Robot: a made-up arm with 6 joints.
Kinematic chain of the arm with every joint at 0, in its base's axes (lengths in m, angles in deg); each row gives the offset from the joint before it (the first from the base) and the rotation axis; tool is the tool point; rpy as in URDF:
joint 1: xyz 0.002 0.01 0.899 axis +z
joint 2: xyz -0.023 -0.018 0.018 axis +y
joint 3: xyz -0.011 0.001 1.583 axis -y
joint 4: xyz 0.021 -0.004 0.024 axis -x
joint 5: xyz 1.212 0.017 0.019 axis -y
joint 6: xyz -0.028 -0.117 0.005 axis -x
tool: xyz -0.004 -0.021 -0.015 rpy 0 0 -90
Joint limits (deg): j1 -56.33..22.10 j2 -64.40..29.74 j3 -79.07..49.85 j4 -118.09..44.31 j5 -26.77..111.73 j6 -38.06..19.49
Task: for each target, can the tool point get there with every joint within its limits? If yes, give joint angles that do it. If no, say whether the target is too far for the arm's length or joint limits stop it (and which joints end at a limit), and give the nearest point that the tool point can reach.
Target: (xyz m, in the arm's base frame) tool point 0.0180 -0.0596 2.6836
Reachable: yes | joints -13.94 -40.90 -9.45 -59.44 71.79 -25.48
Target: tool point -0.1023 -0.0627 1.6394
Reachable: yes | joints -9.98 -51.35 -59.88 -62.88 2.62 15.13
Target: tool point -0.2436 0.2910 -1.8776
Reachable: no: joint limits stop it (at a limit: joint 1, joint 2, joint 4, joint 5, joint 6) | nearest point 0.4468 0.2257 1.0587 | short by 3.017 m
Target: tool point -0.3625 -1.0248 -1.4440
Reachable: no: joint limits stop it (at a limit: joint 1, joint 2, joint 5) | nearest point 0.2947 -0.6615 1.0339 | short by 2.589 m
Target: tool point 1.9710 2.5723 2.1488
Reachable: no: too far | nearest point 1.8365 0.8051 2.2063 | short by 1.773 m
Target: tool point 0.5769 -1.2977 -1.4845
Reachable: no: joint limits stop it (at a limit: joint 1, joint 2, joint 4, joint 5, joint 6) | nearest point 0.4557 -0.8517 1.0486 | short by 2.575 m
